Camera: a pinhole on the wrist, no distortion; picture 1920 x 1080 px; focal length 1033.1 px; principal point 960.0 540.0 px. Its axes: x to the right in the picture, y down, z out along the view. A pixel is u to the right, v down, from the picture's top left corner.
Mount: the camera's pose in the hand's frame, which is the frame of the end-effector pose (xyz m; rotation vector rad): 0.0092 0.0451 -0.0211 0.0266 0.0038 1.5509
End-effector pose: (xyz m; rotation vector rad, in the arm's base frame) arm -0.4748 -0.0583 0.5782 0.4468 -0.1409 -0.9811
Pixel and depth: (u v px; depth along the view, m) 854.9 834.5 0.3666
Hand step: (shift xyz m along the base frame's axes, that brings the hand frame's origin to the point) -0.1546 -0.0288 0.3218
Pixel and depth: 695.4 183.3 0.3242
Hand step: -0.0586 -0.2155 0.2402
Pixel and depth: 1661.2 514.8 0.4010
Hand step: 0.1374 0.0053 0.4754
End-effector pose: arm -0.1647 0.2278 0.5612 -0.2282 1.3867 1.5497
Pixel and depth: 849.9 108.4 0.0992
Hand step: -0.0143 0.0971 0.0092
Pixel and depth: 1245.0 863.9 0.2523
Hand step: 0.0521 0.1780 0.1921
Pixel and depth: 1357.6 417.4 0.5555
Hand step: 0.0128 0.5330 0.2708
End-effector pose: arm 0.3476 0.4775 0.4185 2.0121 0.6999 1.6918
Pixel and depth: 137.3 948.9 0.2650
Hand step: 0.2081 0.0741 -0.2174
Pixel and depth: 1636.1 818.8 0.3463
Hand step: 0.3449 -0.2549 0.0496
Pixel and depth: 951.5 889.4 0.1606
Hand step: 0.1374 -0.0589 -0.0310
